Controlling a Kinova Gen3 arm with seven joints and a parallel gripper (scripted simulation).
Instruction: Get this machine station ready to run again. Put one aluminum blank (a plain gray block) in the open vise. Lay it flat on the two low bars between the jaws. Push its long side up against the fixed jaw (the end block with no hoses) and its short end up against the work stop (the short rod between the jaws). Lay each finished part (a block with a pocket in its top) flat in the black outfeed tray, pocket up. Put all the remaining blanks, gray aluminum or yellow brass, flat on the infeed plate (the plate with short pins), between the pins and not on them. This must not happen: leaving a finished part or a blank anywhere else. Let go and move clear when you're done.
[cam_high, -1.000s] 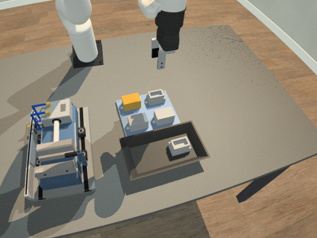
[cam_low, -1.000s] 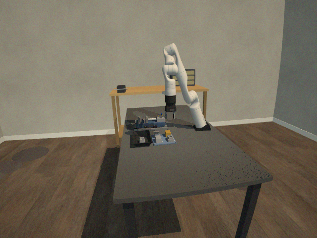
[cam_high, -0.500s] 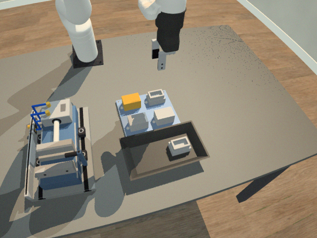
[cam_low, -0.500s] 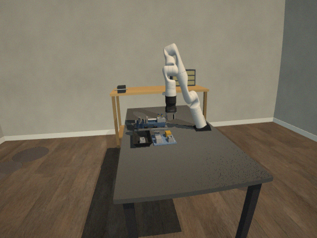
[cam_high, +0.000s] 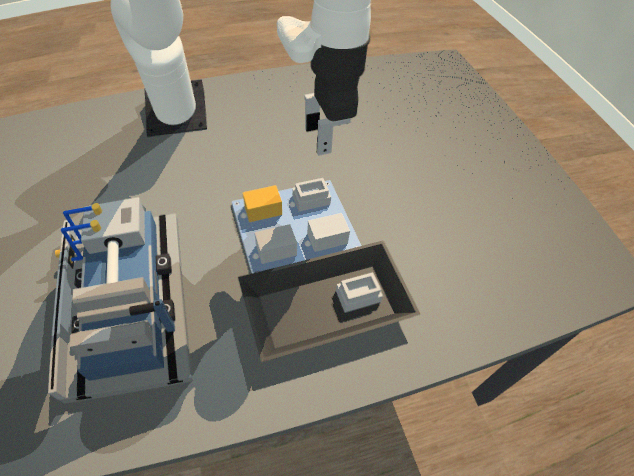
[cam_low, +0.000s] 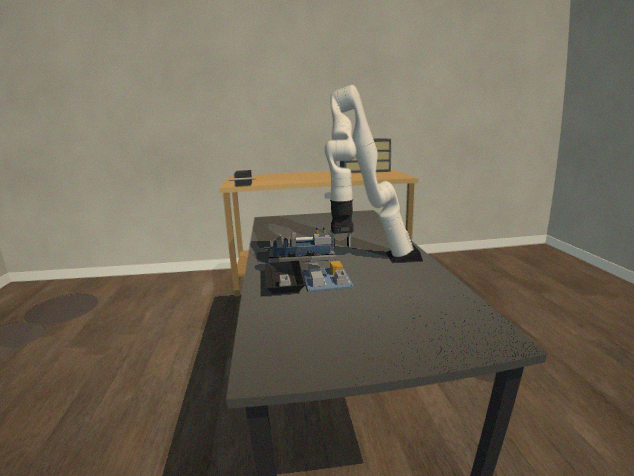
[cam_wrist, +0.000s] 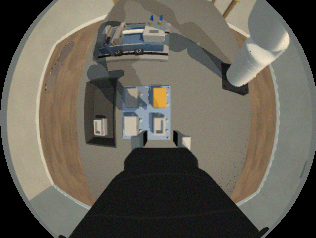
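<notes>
My gripper is now 10 mm short of the yellow brass blank, 100 mm to the left of it and 140 mm above it. From my hand the other things lie so: plain gray blank: 100 mm ahead, 90 mm to the right, 140 mm below; then vise: 130 mm ahead, 340 mm to the right, 130 mm below.
</notes>
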